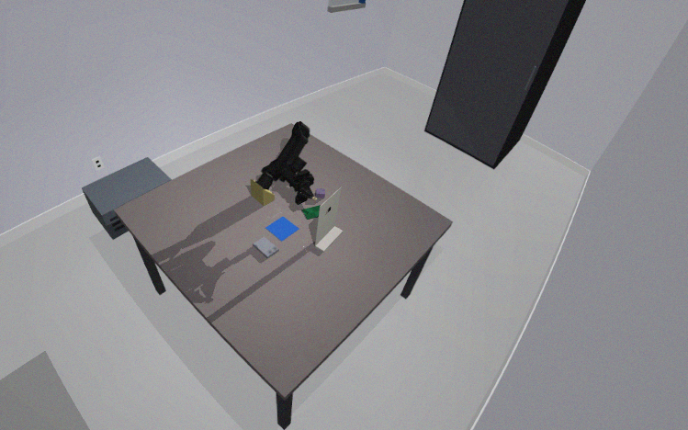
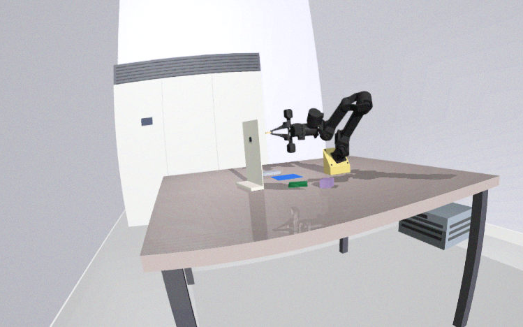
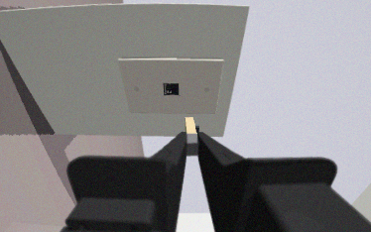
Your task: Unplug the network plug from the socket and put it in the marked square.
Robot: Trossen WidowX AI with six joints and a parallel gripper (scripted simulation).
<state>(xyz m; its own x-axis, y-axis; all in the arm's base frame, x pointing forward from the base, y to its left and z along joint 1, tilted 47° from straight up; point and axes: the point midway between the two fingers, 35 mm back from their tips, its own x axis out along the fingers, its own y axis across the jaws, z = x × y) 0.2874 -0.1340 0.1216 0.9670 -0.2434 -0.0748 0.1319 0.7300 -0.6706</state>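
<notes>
The blue marked square lies 100 mm behind my gripper tip, 90 mm to the right of it and 210 mm below it. Round my gripper tip: network plug right at my gripper tip; then upright panel 100 mm ahead, 10 mm to the left, 90 mm below; then green block 60 mm behind, 110 mm to the left, 210 mm below.
</notes>
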